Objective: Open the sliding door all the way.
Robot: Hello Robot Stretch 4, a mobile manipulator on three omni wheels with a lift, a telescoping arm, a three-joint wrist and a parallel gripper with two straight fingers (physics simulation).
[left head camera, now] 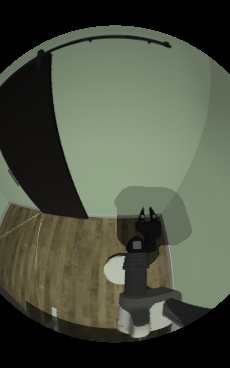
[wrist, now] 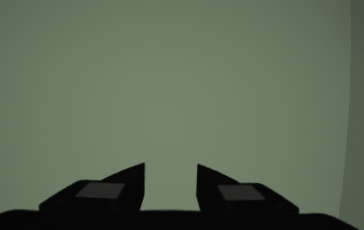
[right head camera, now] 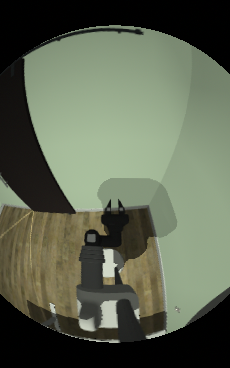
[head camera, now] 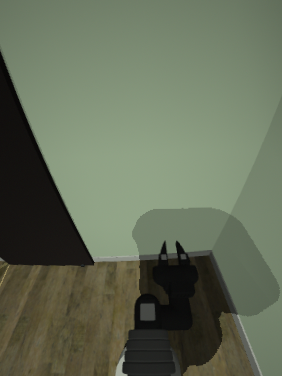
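Where they show: gripper, fingertip midpoint: (left head camera: pixel 145 207) (wrist: pixel 170 179) (right head camera: pixel 114 199) (head camera: pixel 170 242); robot's base, link origin: (left head camera: pixel 119 268) (right head camera: pixel 107 261).
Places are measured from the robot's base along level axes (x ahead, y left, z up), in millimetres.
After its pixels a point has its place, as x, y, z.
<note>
The dark sliding door (head camera: pixel 35 190) @(779, 696, 1015) (left head camera: pixel 37 140) @(774, 789, 1352) (right head camera: pixel 25 145) @(778, 707, 1295) hangs at the left, along the green wall. Its handle (left head camera: pixel 14 178) (right head camera: pixel 3 180) is near the door's far left edge. The black rail (left head camera: pixel 112 37) (right head camera: pixel 100 30) runs along the top of the wall to the right of the door. My gripper (head camera: pixel 170 250) (left head camera: pixel 148 215) (right head camera: pixel 115 206) (wrist: pixel 170 179) @(397, -91, 1046) is open and empty, with its fingers apart. It points at the wall to the right of the door, away from the handle. The handle does not show in the wrist view.
A side wall (head camera: pixel 267 200) @(681, -721, 972) (left head camera: pixel 200 225) @(310, -737, 795) (right head camera: pixel 190 240) @(90, -746, 766) meets the door's wall in a corner just right of the gripper. A white baseboard (head camera: pixel 117 258) @(838, 308, 37) runs along the foot of the wall. The wooden floor (head camera: pixel 65 310) @(364, 734, -28) lies below, with a shadow near the corner.
</note>
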